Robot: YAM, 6 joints.
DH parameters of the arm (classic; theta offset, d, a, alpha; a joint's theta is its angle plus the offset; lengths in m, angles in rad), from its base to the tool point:
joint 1: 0 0.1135 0.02 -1.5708
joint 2: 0 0 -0.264 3.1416
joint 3: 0.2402 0 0.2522 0
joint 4: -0.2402 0 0.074 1.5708
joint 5: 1.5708 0 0 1.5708
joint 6: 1.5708 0.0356 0 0
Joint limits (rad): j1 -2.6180..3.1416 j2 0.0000..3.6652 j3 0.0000..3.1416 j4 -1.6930..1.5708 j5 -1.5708..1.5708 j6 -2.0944..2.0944
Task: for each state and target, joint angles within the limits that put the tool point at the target. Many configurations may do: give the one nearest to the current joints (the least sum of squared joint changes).
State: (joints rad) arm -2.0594 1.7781 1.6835 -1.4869 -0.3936 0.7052
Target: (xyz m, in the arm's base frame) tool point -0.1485 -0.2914 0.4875
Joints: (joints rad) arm -2.0837 1.7016 2.2144 -1.1111 -0.3919 0.7052
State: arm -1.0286 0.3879 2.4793 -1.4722 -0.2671 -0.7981
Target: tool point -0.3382 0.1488 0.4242
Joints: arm -0.3945 0.3075 2.5924 -1.3888 -0.2090 -0.7981
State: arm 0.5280 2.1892 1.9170 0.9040 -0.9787 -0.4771
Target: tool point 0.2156 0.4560 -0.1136
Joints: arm 1.0727 3.0324 1.7930 0.7630 -0.9270 -0.4771
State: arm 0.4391 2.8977 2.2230 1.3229 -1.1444 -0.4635
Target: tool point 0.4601 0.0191 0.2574
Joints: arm -0.0337 2.2367 1.4834 1.5708 -1.3323 -0.4635
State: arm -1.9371 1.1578 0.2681 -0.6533 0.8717 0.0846
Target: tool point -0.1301 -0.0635 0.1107
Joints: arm -2.4888 1.2582 0.3355 -0.5702 0.9321 0.0846
